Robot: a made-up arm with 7 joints.
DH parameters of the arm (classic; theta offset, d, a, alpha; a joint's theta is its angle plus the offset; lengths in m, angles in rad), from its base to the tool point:
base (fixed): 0 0.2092 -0.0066 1.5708
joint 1: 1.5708 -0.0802 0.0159 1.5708
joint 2: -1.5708 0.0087 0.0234 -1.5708
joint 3: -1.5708 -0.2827 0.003 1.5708
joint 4: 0 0.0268 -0.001 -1.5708
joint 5: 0 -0.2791 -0.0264 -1.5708
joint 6: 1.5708 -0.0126 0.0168 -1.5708
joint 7: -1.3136 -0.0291 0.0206 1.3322
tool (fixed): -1.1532 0.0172 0 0
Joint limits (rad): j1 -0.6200..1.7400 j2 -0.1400..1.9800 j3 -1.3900..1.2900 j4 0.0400..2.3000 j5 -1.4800..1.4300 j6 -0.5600..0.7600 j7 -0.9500..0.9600
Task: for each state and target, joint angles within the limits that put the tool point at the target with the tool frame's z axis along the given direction. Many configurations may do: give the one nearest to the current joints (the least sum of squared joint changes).
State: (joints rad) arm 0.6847 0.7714 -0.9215 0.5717 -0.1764 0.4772 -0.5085
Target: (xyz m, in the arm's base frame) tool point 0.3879 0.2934 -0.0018 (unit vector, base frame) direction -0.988 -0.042 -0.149
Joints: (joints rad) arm 0.8365 0.7653 -0.9367 0.8231 -0.2900 0.1941 -0.6991
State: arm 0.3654 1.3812 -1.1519 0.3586 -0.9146 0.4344 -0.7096
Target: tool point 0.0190 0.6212 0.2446 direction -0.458 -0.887 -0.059
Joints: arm 0.5148 1.8221 -1.2350 0.5656 -0.8061 0.4523 -0.4488
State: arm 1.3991 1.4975 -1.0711 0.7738 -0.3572 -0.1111 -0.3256
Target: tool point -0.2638 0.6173 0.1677 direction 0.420 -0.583 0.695
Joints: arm 1.7400 1.9781 -1.3532 0.0400 -0.5016 0.4628 0.5123
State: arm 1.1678 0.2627 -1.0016 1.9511 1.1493 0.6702 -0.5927
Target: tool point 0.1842 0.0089 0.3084 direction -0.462 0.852 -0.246
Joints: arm 1.3467 0.6677 -0.8385 2.2727 1.2656 0.7600 -0.5654
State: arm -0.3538 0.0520 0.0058 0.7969 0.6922 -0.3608 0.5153
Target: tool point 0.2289 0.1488 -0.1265 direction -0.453 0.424 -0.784
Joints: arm -0.2143 0.1500 0.0423 1.5162 0.8209 -0.5600 0.8897
